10 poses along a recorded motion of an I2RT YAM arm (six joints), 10 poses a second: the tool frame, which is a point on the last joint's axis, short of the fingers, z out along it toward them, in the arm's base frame.
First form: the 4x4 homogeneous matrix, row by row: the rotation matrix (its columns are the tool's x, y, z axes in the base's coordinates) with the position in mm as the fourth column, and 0 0 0 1 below. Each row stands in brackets.
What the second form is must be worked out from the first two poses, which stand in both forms.
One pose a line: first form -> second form
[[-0.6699 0.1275 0.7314 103.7], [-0.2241 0.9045 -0.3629 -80.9], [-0.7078 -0.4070 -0.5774 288.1], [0 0 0 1]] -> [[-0.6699 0.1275 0.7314 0.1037], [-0.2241 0.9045 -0.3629 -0.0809], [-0.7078 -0.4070 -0.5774 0.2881], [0 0 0 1]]
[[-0.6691 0.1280 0.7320 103.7], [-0.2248 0.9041 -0.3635 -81.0], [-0.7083 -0.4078 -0.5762 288.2], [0 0 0 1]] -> [[-0.6691 0.1280 0.7320 0.1037], [-0.2248 0.9041 -0.3635 -0.0810], [-0.7083 -0.4078 -0.5762 0.2882], [0 0 0 1]]
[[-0.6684 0.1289 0.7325 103.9], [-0.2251 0.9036 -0.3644 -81.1], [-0.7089 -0.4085 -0.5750 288.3], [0 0 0 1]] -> [[-0.6684 0.1289 0.7325 0.1039], [-0.2251 0.9036 -0.3644 -0.0811], [-0.7089 -0.4085 -0.5750 0.2883], [0 0 0 1]]
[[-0.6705 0.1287 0.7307 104.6], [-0.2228 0.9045 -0.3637 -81.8], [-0.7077 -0.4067 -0.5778 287.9], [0 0 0 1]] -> [[-0.6705 0.1287 0.7307 0.1046], [-0.2228 0.9045 -0.3637 -0.0818], [-0.7077 -0.4067 -0.5778 0.2879], [0 0 0 1]]
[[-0.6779 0.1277 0.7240 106.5], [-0.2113 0.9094 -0.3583 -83.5], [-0.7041 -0.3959 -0.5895 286.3], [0 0 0 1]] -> [[-0.6779 0.1277 0.7240 0.1065], [-0.2113 0.9094 -0.3583 -0.0835], [-0.7041 -0.3959 -0.5895 0.2863], [0 0 0 1]]
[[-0.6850 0.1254 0.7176 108.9], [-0.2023 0.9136 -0.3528 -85.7], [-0.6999 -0.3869 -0.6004 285.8], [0 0 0 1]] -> [[-0.6850 0.1254 0.7176 0.1089], [-0.2023 0.9136 -0.3528 -0.0857], [-0.6999 -0.3869 -0.6004 0.2858], [0 0 0 1]]
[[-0.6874 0.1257 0.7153 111.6], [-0.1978 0.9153 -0.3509 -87.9], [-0.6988 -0.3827 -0.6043 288.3], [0 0 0 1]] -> [[-0.6874 0.1257 0.7153 0.1116], [-0.1978 0.9153 -0.3509 -0.0879], [-0.6988 -0.3827 -0.6043 0.2883], [0 0 0 1]]
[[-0.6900 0.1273 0.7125 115.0], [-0.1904 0.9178 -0.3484 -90.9], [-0.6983 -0.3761 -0.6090 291.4], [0 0 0 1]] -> [[-0.6900 0.1273 0.7125 0.1150], [-0.1904 0.9178 -0.3484 -0.0909], [-0.6983 -0.3761 -0.6090 0.2914], [0 0 0 1]]
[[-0.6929 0.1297 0.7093 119.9], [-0.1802 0.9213 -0.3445 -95.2], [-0.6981 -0.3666 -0.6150 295.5], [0 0 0 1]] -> [[-0.6929 0.1297 0.7093 0.1199], [-0.1802 0.9213 -0.3445 -0.0952], [-0.6981 -0.3666 -0.6150 0.2955], [0 0 0 1]]
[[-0.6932 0.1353 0.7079 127.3], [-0.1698 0.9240 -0.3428 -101.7], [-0.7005 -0.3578 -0.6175 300.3], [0 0 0 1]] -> [[-0.6932 0.1353 0.7079 0.1273], [-0.1698 0.9240 -0.3428 -0.1017], [-0.7005 -0.3578 -0.6175 0.3003], [0 0 0 1]]
